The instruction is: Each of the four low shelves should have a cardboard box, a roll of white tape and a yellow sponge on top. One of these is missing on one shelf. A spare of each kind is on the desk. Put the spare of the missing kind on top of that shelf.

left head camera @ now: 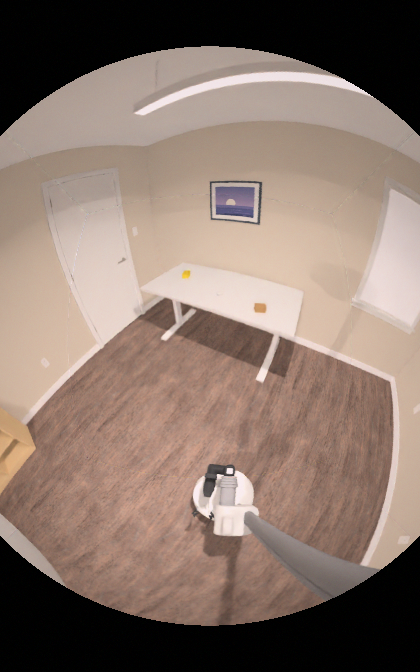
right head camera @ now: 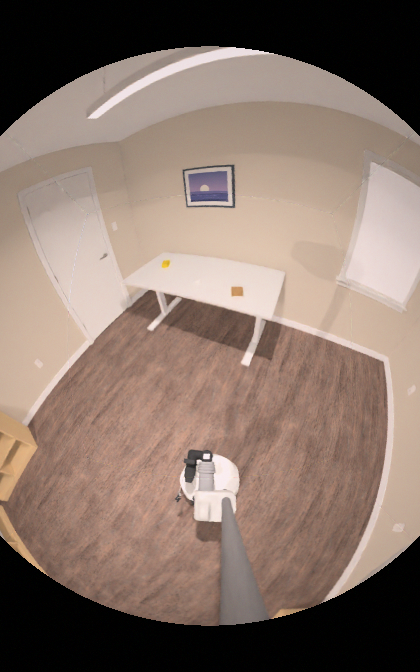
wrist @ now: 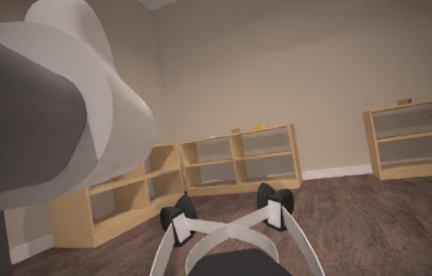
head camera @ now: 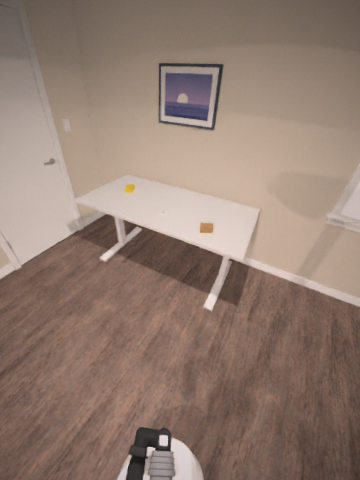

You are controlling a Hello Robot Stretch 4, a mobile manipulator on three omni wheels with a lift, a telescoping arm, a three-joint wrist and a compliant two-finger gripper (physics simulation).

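Frame: origin at the robot's base, x right, y ahead, z up, level; centimetres.
Seen in the pictures: gripper, fingertip midpoint: (wrist: 226, 204).
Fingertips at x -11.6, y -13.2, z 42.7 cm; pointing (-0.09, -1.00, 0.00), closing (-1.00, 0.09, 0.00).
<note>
A point is followed by its place in that frame.
On the white desk (head camera: 175, 197) {x -4.2, y 180.1, z 69.3 cm} (left head camera: 235, 290) (right head camera: 215, 272) lie a yellow sponge (head camera: 130, 188) {x -48.0, y 184.3, z 73.6 cm} (left head camera: 186, 274) (right head camera: 165, 263) near the left end, a small, faint white tape roll (head camera: 163, 212) {x -12.5, y 147.8, z 70.9 cm} (left head camera: 218, 294) in the middle and a brown cardboard box (head camera: 206, 228) {x 20.7, y 125.2, z 73.4 cm} (left head camera: 260, 308) (right head camera: 237, 291) towards the right. My gripper (wrist: 226, 204) {x -11.6, y -13.2, z 42.7 cm} is open and empty, away from the desk. In the wrist view, the middle shelf (wrist: 295, 155) {x -102.7, y -229.8, z 27.6 cm} bears a white roll (wrist: 212, 136) {x -30.4, y -282.9, z 59.7 cm}, a box (wrist: 235, 131) {x -55.2, y -269.2, z 60.8 cm} and a sponge (wrist: 259, 127) {x -77.1, y -248.7, z 60.2 cm}. The right shelf (wrist: 371, 145) {x -169.1, y -212.1, z 26.6 cm}, cut by the edge, shows a box (wrist: 404, 101) {x -197.8, y -198.3, z 61.4 cm}. The left shelf's (wrist: 72, 220) {x 75.9, y -161.3, z 15.2 cm} top is mostly hidden by my arm.
A door (head camera: 30, 130) {x -138.7, y 196.6, z 119.5 cm} (left head camera: 90, 255) is left of the desk, and a window (left head camera: 395, 255) (right head camera: 385, 230) is on the right wall. Wooden floor lies between my base (left head camera: 245, 492) (right head camera: 227, 475) and the desk's feet. Parts of shelves show at the lower left of the right head view.
</note>
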